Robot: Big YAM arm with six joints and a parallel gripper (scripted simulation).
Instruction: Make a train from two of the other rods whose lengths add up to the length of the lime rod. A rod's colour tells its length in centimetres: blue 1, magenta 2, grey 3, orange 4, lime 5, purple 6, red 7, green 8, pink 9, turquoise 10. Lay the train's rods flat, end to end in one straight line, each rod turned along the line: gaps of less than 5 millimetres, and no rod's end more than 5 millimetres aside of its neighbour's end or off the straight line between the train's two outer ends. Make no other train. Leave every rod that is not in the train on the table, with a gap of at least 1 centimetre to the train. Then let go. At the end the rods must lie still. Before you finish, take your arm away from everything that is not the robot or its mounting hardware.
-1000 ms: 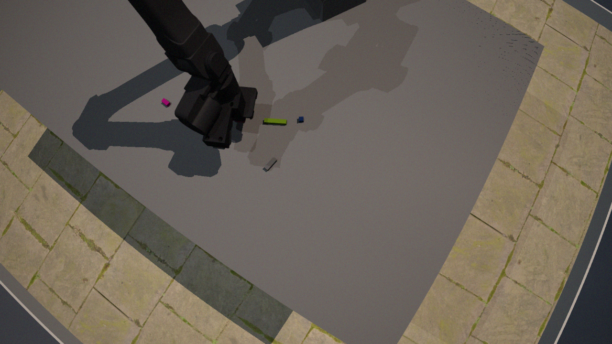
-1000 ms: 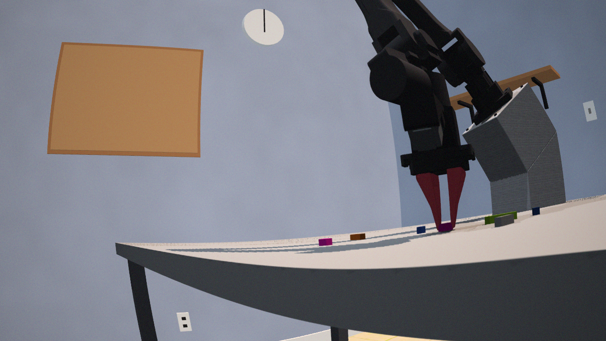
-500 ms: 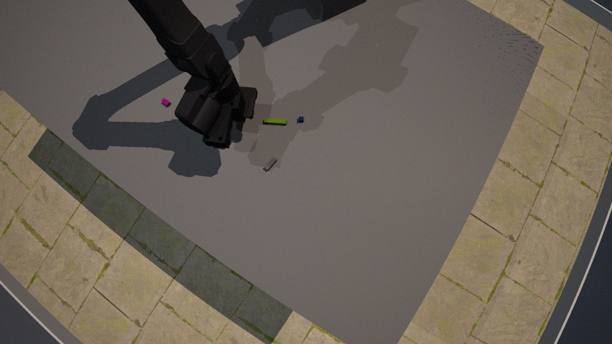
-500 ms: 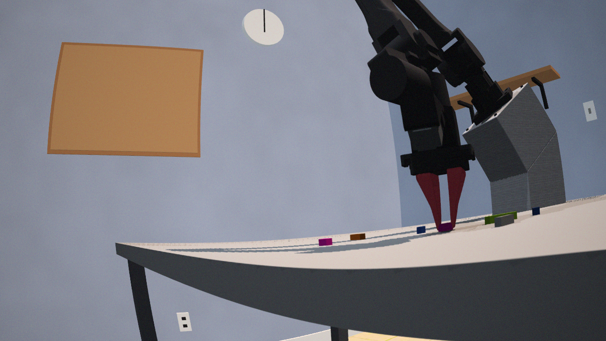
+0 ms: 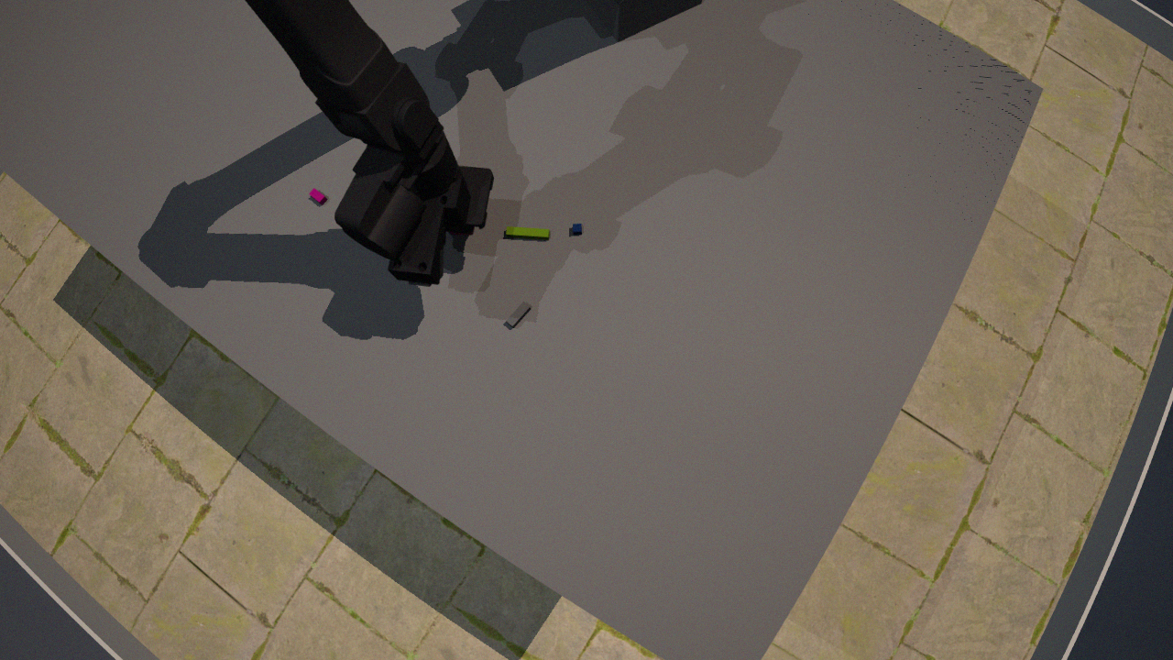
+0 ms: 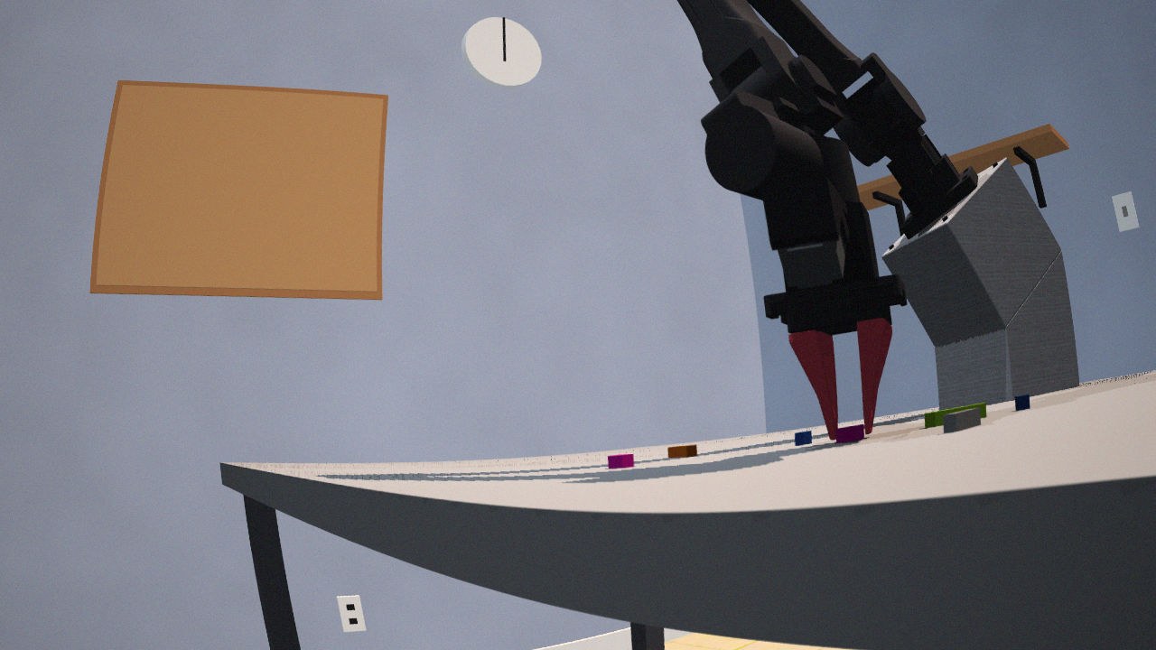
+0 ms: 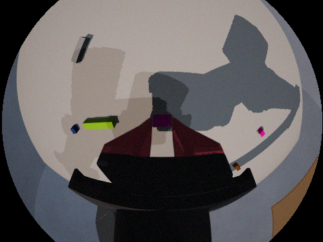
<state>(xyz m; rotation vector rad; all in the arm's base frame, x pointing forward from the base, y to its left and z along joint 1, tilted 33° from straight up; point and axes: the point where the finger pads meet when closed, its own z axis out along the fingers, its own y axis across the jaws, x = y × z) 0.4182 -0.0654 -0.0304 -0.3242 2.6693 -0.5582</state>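
My hand is 100 mm to the right of the grey rod, 80 mm short of it and 10 mm above it. From my hand the other things lie so: lime rod (80 mm to the left, 10 mm below, 10 mm behind); then orange rod (200 mm to the right, 100 mm behind, 10 mm below).
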